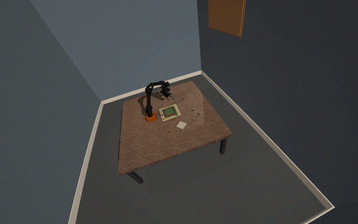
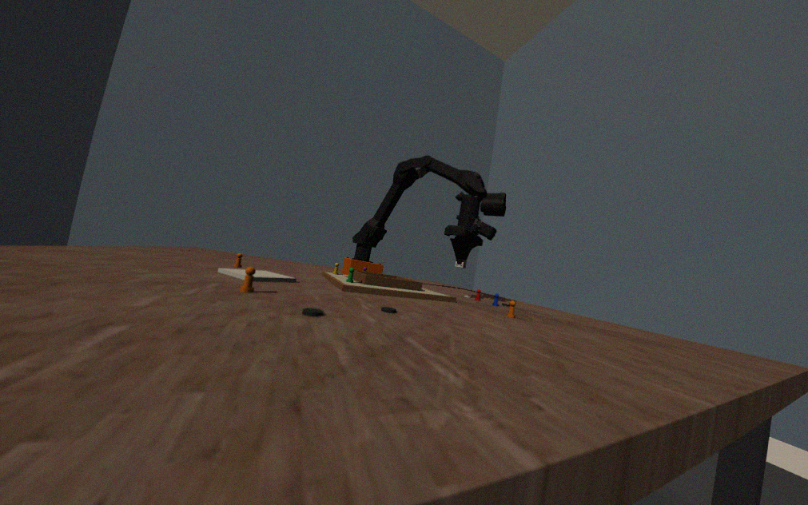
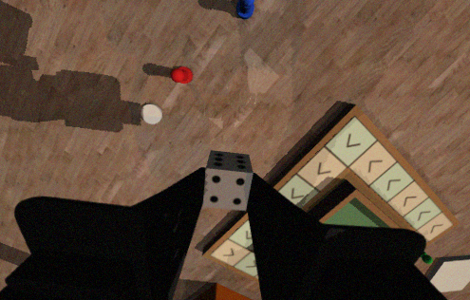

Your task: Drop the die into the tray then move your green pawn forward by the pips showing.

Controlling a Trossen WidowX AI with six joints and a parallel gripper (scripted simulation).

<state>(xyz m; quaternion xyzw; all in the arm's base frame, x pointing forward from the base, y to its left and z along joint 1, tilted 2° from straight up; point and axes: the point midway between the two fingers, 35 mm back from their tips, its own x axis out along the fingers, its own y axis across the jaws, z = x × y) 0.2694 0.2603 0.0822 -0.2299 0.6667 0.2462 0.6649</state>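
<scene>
My gripper tip is now 330 mm to the left of the green pawn, 90 mm short of it and 70 mm above it. The rest, counted from my gripper tip: white die right at my gripper tip; then purple pawn 270 mm to the right, 110 mm behind, 70 mm below; then red pawn 90 mm below, 70 mm to the left, 10 mm ahead.
</scene>
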